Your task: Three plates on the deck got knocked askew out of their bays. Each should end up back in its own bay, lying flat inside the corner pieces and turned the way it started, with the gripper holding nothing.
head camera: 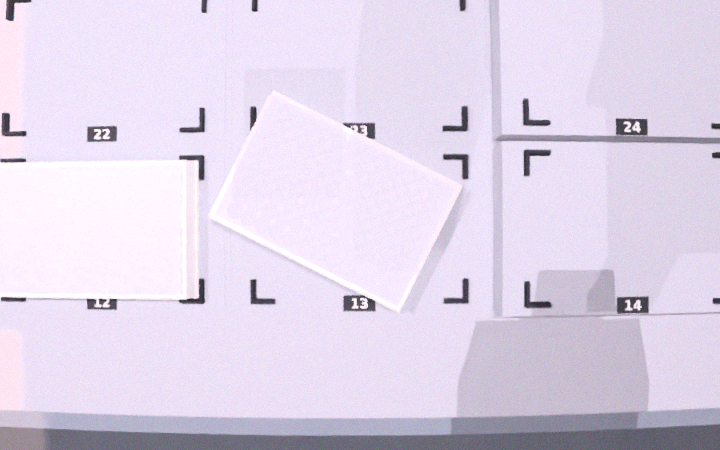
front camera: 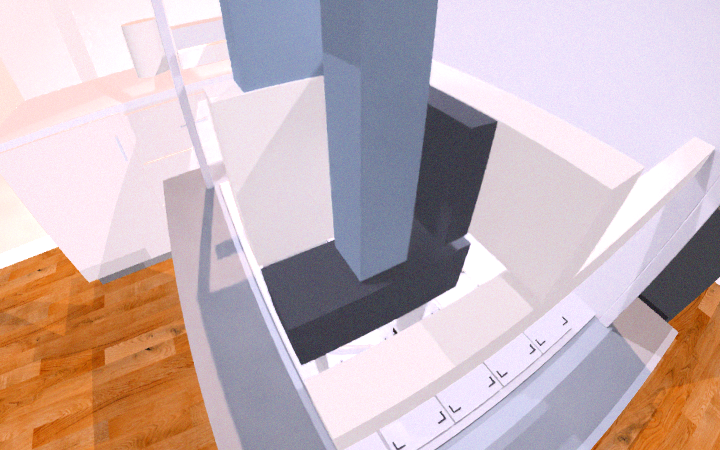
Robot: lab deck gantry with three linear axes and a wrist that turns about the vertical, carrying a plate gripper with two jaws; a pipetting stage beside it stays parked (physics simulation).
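Places are measured from the robot's base along level axes (x left, y down, z back), in centimetres.
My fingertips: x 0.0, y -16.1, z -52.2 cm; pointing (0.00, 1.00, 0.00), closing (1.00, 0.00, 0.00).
Observation:
For each thing: its top centre in the pictures, then the offset to it from my fingertips. "spot": a spot on its surface instead.
- pale plate, top centre: [head camera: 335,200] dy +14.4, dx +5.9, dz +14.4 cm
- bay 13, surface spot: [head camera: 255,300] spot: dy +15.8, dx -0.1, dz +19.4 cm
- bay 23, surface spot: [head camera: 464,127] spot: dy +15.8, dx +10.5, dz +6.5 cm
- white plate, top centre: [head camera: 85,229] dy +14.6, dx +4.3, dz +29.4 cm
- bay 12, surface spot: [head camera: 201,291] spot: dy +15.8, dx +0.4, dz +22.8 cm
In the head view, a pale plate [head camera: 339,206] lies turned askew over bay 13 [head camera: 255,300]. It covers that bay's upper left corner piece and reaches over the lower left corner and label of bay 23 [head camera: 464,127]. Another white plate [head camera: 95,228] lies straight in bay 12 [head camera: 201,291] and runs off the left edge. The third knocked plate cannot be made out. My gripper [front camera: 361,347] is low behind the front wall in the front view. Its jaws look wide apart, though its dark body and the wall hide most of them, and no held plate shows. It does not show in the head view.
A pale front wall [front camera: 392,382] crosses before the gripper, and a pale side wall [front camera: 552,206] stands at the right. A dark block [front camera: 451,169] stands behind the blue column [front camera: 382,159]. Bays 22 [head camera: 199,127] and 14 [head camera: 528,300] are beside the plates.

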